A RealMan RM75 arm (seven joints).
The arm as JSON. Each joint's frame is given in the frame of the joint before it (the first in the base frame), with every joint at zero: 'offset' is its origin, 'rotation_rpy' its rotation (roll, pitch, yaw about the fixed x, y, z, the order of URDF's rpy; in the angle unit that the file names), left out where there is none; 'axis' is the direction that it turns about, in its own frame. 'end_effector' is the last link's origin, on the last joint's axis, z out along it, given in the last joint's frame.
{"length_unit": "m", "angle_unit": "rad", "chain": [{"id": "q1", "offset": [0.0, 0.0, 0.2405], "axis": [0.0, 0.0, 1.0]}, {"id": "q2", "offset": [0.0, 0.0, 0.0], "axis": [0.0, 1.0, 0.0]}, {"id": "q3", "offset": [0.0, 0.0, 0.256], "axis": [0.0, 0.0, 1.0]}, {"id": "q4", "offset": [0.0, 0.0, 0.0], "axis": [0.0, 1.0, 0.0]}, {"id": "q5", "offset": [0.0, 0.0, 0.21], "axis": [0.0, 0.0, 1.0]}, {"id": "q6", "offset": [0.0, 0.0, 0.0], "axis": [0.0, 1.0, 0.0]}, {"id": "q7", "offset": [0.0, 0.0, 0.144], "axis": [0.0, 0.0, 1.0]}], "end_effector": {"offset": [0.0, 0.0, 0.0]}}
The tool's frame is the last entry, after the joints.
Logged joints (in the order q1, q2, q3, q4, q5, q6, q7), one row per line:
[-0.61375, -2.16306, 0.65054, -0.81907, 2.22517, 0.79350, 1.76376]
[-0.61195, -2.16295, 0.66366, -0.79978, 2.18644, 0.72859, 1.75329]
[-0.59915, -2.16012, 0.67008, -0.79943, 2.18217, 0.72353, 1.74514]
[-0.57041, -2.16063, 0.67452, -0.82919, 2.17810, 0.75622, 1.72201]
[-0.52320, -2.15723, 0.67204, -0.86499, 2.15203, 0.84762, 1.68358]
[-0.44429, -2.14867, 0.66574, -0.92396, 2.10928, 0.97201, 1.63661]
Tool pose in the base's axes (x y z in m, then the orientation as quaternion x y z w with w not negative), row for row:
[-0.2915, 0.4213, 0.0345, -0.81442, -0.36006, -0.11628, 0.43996]
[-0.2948, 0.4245, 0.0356, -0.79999, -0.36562, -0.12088, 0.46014]
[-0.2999, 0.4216, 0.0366, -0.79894, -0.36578, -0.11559, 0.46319]
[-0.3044, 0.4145, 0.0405, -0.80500, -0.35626, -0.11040, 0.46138]
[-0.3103, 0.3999, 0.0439, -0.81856, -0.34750, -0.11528, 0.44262]
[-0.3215, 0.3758, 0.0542, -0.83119, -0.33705, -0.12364, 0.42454]
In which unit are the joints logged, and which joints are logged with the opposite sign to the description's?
The joints are logged in radians. Opposite sign: q4, q7.
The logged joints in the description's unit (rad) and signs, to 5 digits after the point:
[-0.61375, -2.16306, 0.65054, 0.81907, 2.22517, 0.79350, -1.76376]
[-0.61195, -2.16295, 0.66366, 0.79978, 2.18644, 0.72859, -1.75329]
[-0.59915, -2.16012, 0.67008, 0.79943, 2.18217, 0.72353, -1.74514]
[-0.57041, -2.16063, 0.67452, 0.82919, 2.17810, 0.75622, -1.72201]
[-0.52320, -2.15723, 0.67204, 0.86499, 2.15203, 0.84762, -1.68358]
[-0.44429, -2.14867, 0.66574, 0.92396, 2.10928, 0.97201, -1.63661]

